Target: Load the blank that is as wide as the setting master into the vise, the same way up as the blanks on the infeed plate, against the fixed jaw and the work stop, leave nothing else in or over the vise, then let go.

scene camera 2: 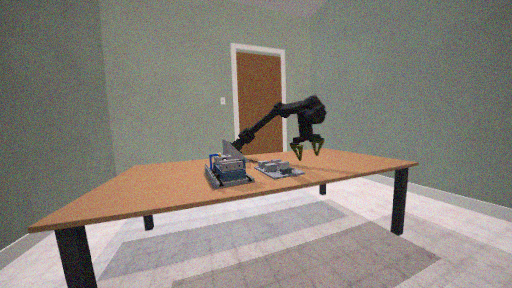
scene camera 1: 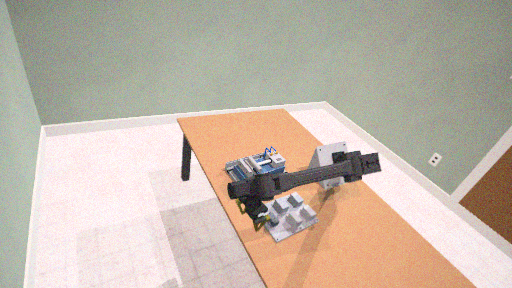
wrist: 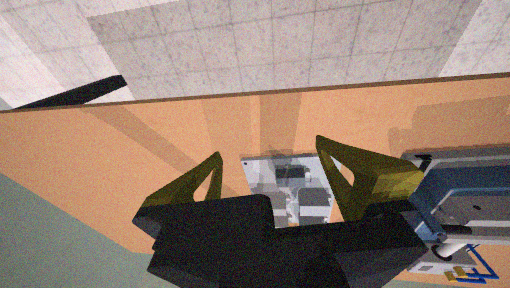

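Where they show: gripper, fingertip midpoint: (scene camera 2: 308, 158) (scene camera 1: 249, 222) (wrist: 266, 148); arm's base, link origin: (scene camera 2: 234, 148).
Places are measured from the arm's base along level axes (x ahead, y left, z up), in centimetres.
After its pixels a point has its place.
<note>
My gripper (scene camera 1: 250, 220) @[y 21.3, x 68.8, z 2.1 cm] (scene camera 2: 308, 157) @[y 21.3, x 68.8, z 2.1 cm] (wrist: 266, 148) @[y 21.3, x 68.8, z 2.1 cm] is open and empty, above the table near its long edge, beside and higher than the infeed plate (scene camera 1: 280, 236) @[y 25.9, x 54.2, z -8.0 cm] (wrist: 255, 172) @[y 24.9, x 53.6, z -8.0 cm]. A dark grey block (scene camera 1: 273, 219) @[y 18.6, x 54.1, z -5.6 cm] (scene camera 2: 285, 171) @[y 16.7, x 55.2, z -6.8 cm] (wrist: 292, 173) @[y 17.4, x 55.2, z -6.7 cm] sits on the plate near that edge, with a small white peg beside it. Several lighter grey blocks stand farther in, one of them a block (wrist: 313, 196) @[y 12.4, x 47.8, z -6.7 cm] in the wrist view. Their widths are hard to compare. The vise (scene camera 1: 239, 173) @[y -10.0, x 57.8, z -3.5 cm] (scene camera 2: 231, 175) @[y -11.8, x 58.0, z -4.6 cm] (wrist: 472, 177) @[y -8.7, x 57.6, z -4.7 cm] has a blue body and grey jaws; whether a block sits between them is unclear.
Blue tubing (scene camera 1: 270, 150) @[y -19.6, x 34.8, z -0.4 cm] (scene camera 2: 212, 161) @[y -19.6, x 38.3, z -1.2 cm] (wrist: 485, 270) @[y -19.3, x 37.9, z 0.7 cm] rises at the vise's back end. A light grey upright panel (scene camera 1: 325, 152) @[y -4.8, x 8.7, z 5.1 cm] (scene camera 2: 231, 150) @[y -4.6, x 14.4, z 0.7 cm] stands by the arm's base. The table's long edge (wrist: 200, 98) @[y 32.6, x 69.7, z -9.3 cm] runs past the fingertips in the wrist view.
</note>
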